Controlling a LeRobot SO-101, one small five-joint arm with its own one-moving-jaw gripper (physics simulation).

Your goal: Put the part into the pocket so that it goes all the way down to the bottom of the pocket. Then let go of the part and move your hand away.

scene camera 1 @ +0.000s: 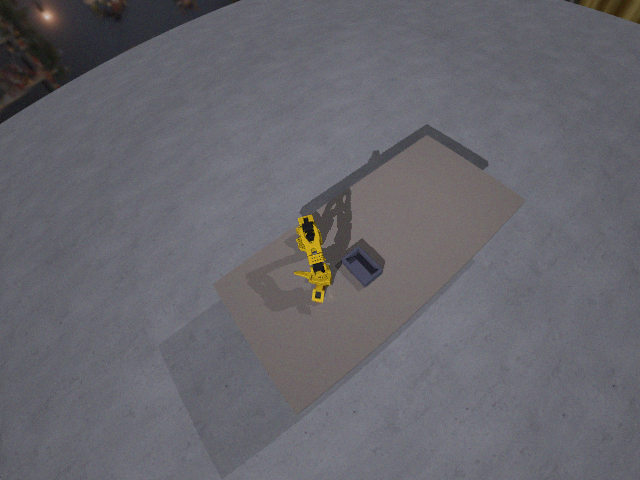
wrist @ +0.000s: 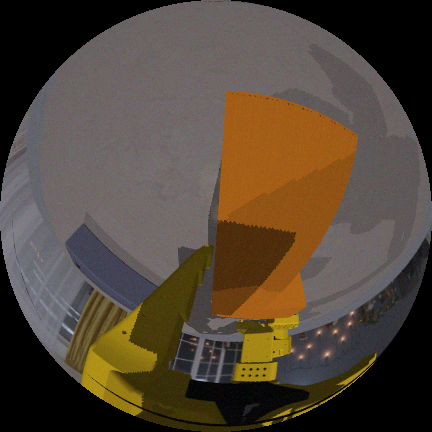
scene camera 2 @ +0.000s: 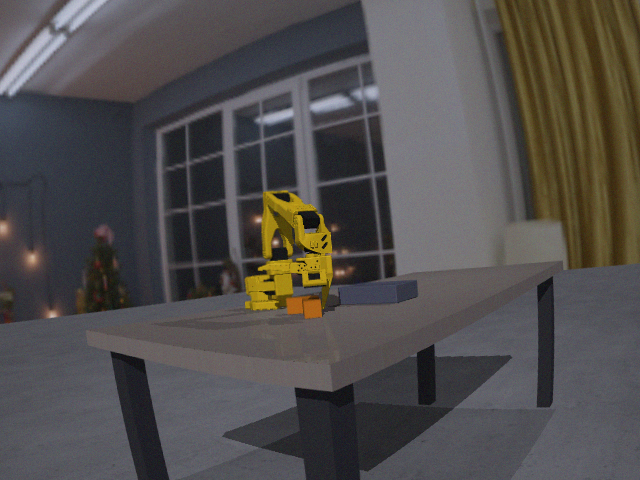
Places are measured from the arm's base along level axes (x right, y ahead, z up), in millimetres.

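Pixels of known places: hand, tool point: (scene camera 1: 325, 286) (wrist: 212, 254) (scene camera 2: 321, 307); arm's base, link origin: (wrist: 261, 320) (scene camera 2: 278, 307).
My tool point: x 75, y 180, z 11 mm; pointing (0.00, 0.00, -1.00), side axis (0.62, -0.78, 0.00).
Note:
For each thing: its top centre in the pictures, then the offset to it from my tool point. Level surfaces: height alone.
- orange part, top centre: (wrist: 287, 284) (scene camera 2: 302, 299) dx +28, dy -19, dz +19 mm
- blue-grey open-topped box, top centre: (wrist: 108, 292) (scene camera 2: 377, 283) (scene camera 1: 361, 263) dx -155, dy +30, dz +25 mm
- table, surface height: dz -11 mm
The orange part (scene camera 2: 312, 306) (wrist: 270, 165) is a block with a short side arm. It lies on the table outside the pocket; in scene camera 1 it is hidden beneath the arm. The pocket is the hollow of a blue-grey open-topped box (scene camera 1: 354, 275) (scene camera 2: 369, 293) (wrist: 112, 267), to the right of the part in scene camera 2. My gripper (scene camera 1: 307, 284) (scene camera 2: 292, 288) is fully open and empty, low over the part. Its fixed jaw (wrist: 167, 300) has its tip close beside the part's left edge in the wrist view; whether they touch I cannot tell. The moving jaw is swung far out.
The table (scene camera 1: 429, 206) (scene camera 2: 248, 343) has its near edge in front of the part in scene camera 2. The arm's yellow base (scene camera 2: 263, 291) stands behind and left of the part. Shadows of the arm fall across the table top.

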